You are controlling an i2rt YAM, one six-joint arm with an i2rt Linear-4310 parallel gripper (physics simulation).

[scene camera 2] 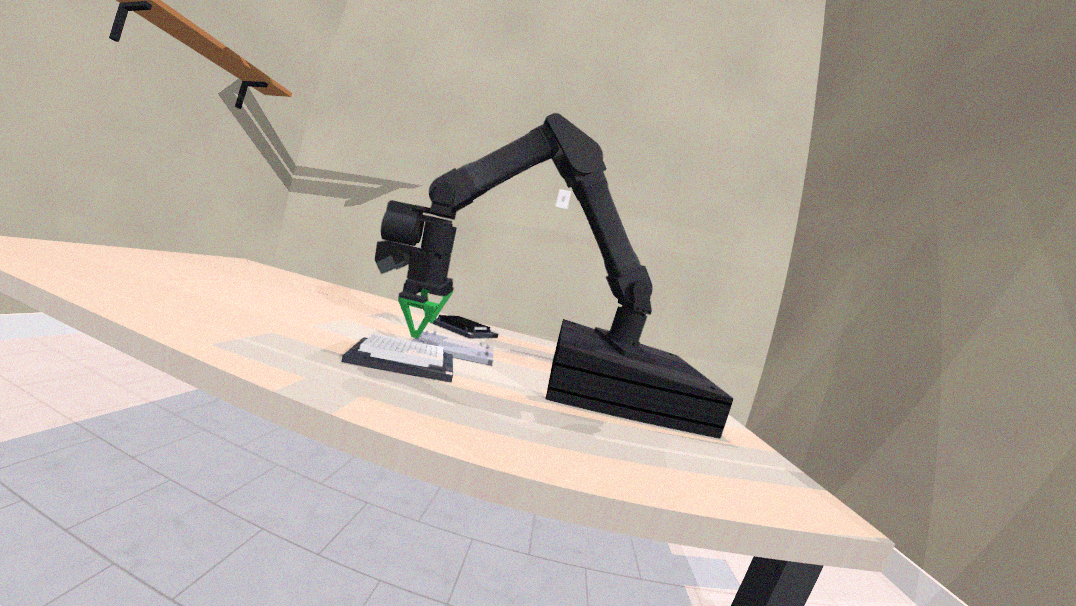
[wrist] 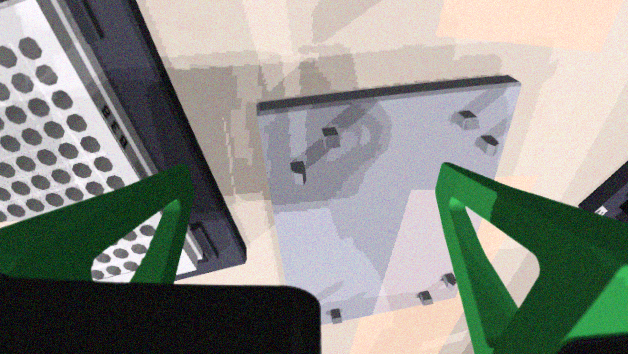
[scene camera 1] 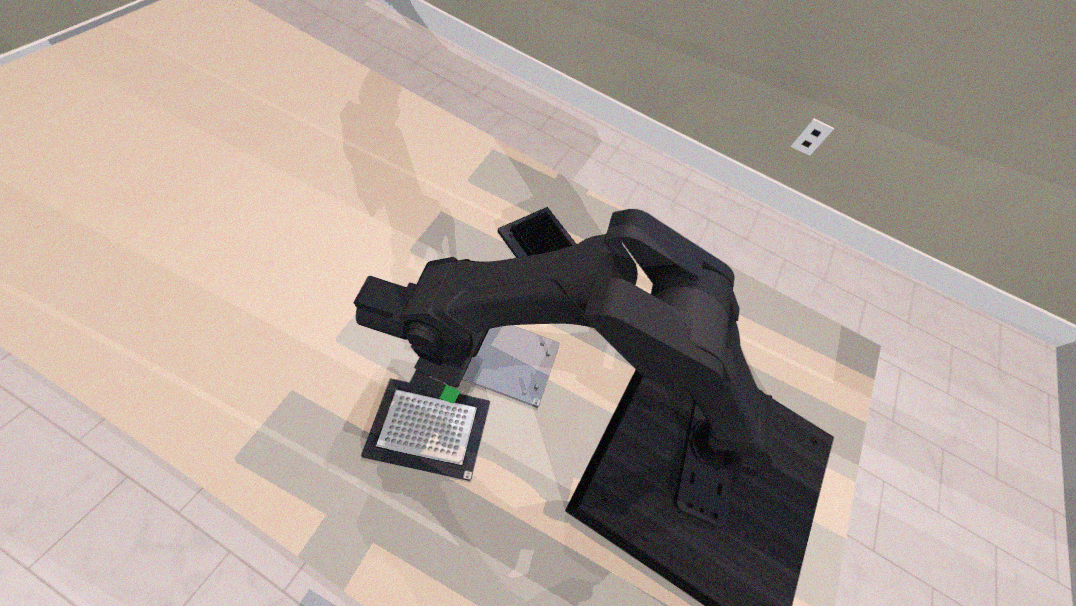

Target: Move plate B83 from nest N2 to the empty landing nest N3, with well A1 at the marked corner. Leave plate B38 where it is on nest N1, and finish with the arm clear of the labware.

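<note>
A white well plate (scene camera 1: pixel 426 426) (scene camera 2: pixel 402 349) (wrist: pixel 37 150) sits on a dark nest (scene camera 1: pixel 421 463) (scene camera 2: pixel 399 368) (wrist: pixel 132 90); its label is blurred but looks like B38. The pale metallic nest (scene camera 1: pixel 515 368) (scene camera 2: pixel 470 350) (wrist: pixel 415 130) beside it bears small posts and no plate, so it is N3. A black plate (scene camera 1: pixel 540 231) (scene camera 2: pixel 465 323), taken as B83, sits on another dark nest behind; part of that nest (wrist: pixel 605 190) shows at the wrist view's right edge. My gripper (scene camera 2: pixel 425 323) (wrist: pixel 314 177) is open and empty, above N3 and close to the white plate's nest.
The arm's black base block (scene camera 1: pixel 700 496) (scene camera 2: pixel 636 391) stands on the table to the right of the nests. The arm link passes over the front of the black plate's nest in scene camera 1. A wooden shelf (scene camera 2: pixel 210 48) is on the wall.
</note>
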